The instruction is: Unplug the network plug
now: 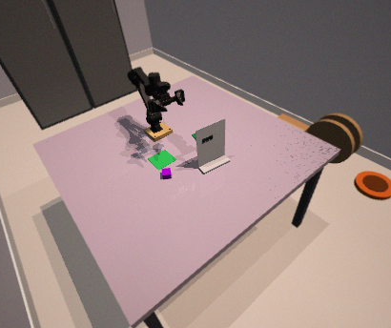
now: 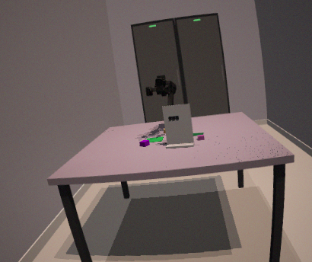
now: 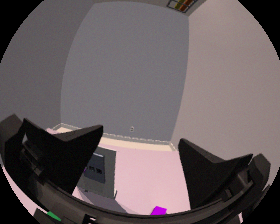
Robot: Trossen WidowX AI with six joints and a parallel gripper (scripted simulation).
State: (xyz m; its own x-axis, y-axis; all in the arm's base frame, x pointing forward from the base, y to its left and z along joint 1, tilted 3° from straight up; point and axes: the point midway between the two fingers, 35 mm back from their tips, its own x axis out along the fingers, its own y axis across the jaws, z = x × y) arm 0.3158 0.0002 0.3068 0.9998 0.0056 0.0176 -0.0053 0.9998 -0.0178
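Right now the network plug is 9 cm ahead of my gripper tip, 13 cm to the left of it and 17 cm below it. From my gripper tip the other things lie so: panel 11 cm ahead, 12 cm to the left, 23 cm below; then green marked square 9 cm behind, 9 cm to the right, 35 cm below.
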